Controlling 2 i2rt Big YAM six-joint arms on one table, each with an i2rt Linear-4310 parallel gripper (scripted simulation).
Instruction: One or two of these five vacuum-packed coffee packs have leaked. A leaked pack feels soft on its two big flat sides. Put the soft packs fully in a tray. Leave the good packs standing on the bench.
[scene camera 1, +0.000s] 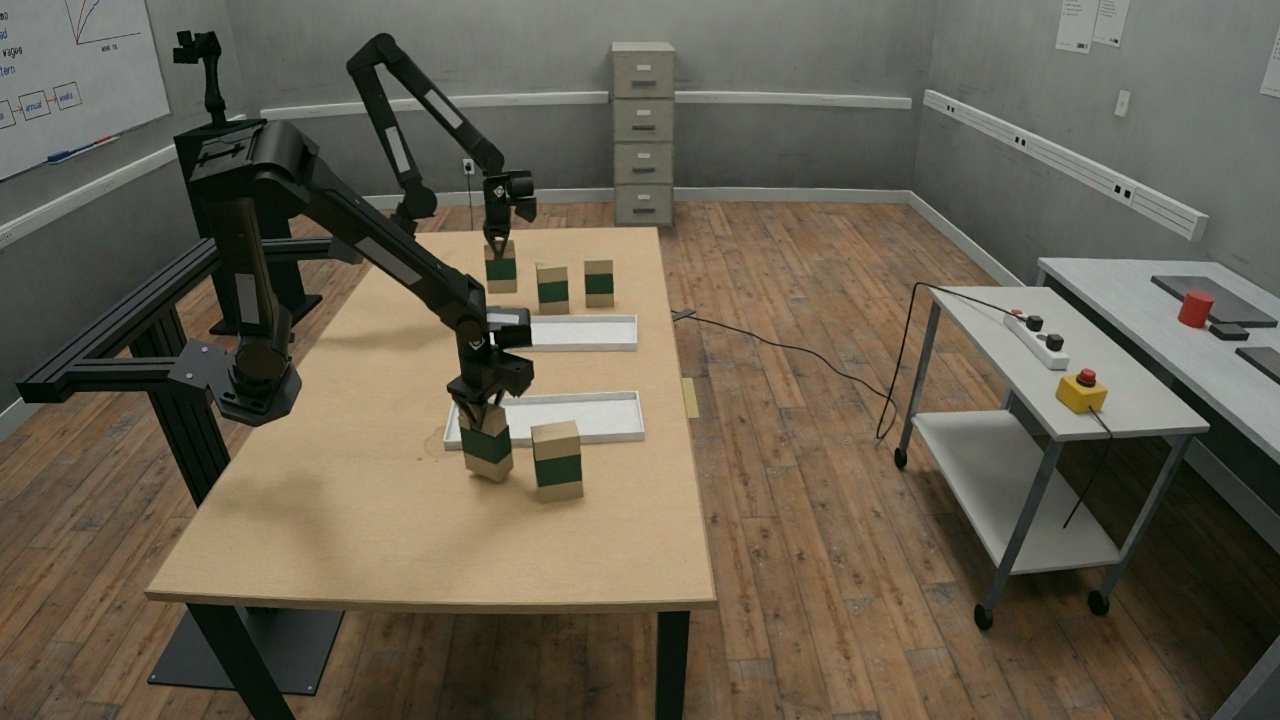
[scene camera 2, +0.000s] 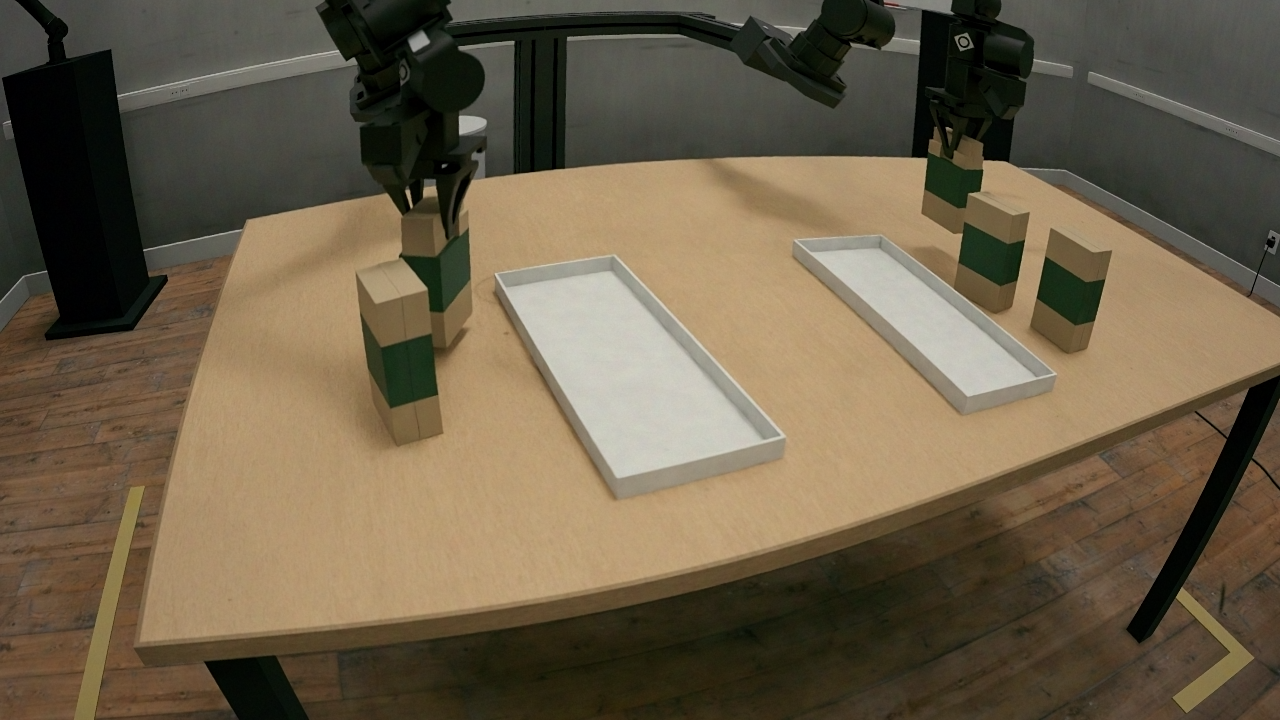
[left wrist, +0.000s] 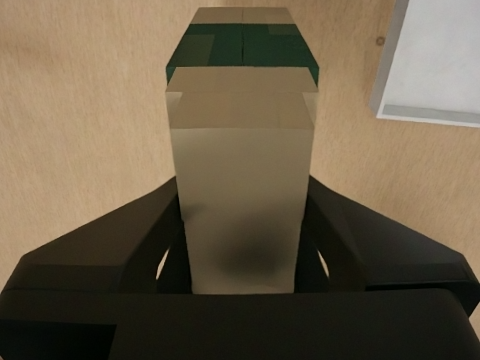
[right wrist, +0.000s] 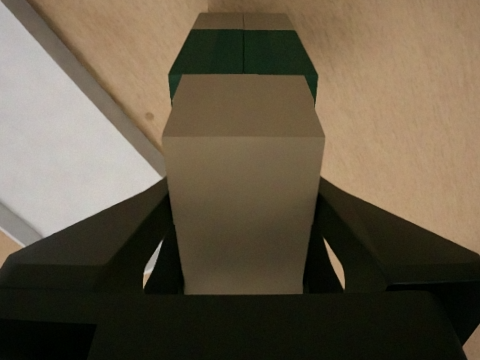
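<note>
Visible on the scene: a white tray (scene camera 2: 977, 354) and a white tray (scene camera 2: 646, 393). The right gripper (scene camera 2: 432, 236) is also visible in scene camera 1 (scene camera 1: 484, 422) and in the right wrist view (right wrist: 243, 179). The left gripper (scene camera 1: 499, 254) appears in the left wrist view (left wrist: 242, 178) as well.
</note>
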